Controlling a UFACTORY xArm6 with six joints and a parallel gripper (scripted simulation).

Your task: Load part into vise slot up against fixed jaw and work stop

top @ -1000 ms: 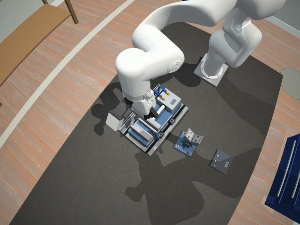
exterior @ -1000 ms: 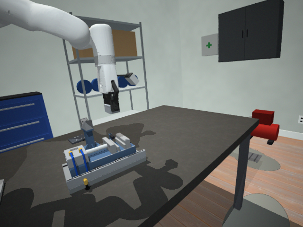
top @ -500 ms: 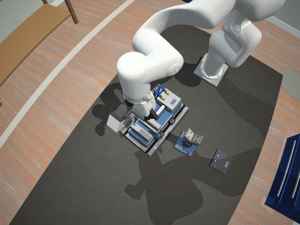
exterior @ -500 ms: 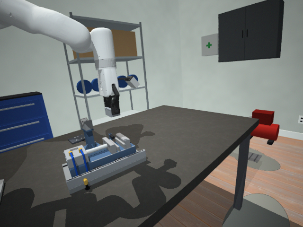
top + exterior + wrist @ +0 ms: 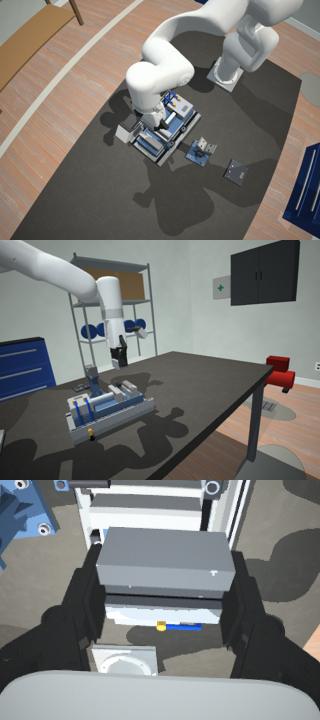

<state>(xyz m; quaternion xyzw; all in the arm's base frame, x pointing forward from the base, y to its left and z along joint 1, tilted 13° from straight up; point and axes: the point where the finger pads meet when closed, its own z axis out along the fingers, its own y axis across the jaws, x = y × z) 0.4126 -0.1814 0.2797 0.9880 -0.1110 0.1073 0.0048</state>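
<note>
Right now the fixed jaw is 13 cm below my hand, 4 cm ahead of it and 1 cm to the left of it. The rest, counted from my hand: moving jaw 13 cm below, 3 cm to the left, 3 cm behind; part right at my hand; work stop 12 cm below, 6 cm to the left, 2 cm ahead.
</note>
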